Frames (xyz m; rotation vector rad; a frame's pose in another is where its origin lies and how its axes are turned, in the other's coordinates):
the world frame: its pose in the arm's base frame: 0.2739 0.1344 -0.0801 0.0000 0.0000 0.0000
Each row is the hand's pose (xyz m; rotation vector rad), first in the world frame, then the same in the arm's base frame.
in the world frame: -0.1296 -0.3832 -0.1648 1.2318 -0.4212 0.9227
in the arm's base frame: 0.1443 -0.2488 -0.2449 1.2318 -0.4212 0.9227
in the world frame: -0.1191 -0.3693 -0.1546 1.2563 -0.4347 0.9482
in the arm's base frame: 0.1548 -0.2349 -0.2347 1.2563 -0.4347 0.9482
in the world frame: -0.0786 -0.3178 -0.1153 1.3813 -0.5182 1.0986
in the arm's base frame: 0.1953 -0.1834 -0.1954 1.3813 -0.5182 1.0986
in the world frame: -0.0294 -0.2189 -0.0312 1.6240 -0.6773 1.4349
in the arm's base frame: 0.2445 -0.0845 -0.1113 1.6240 -0.6773 1.4349
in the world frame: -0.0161 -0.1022 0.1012 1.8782 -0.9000 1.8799
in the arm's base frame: 0.2578 0.0322 0.0211 1.8782 -0.9000 1.8799
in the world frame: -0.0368 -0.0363 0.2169 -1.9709 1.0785 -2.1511
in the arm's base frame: 0.2371 0.0981 0.1368 -1.9709 1.0785 -2.1511
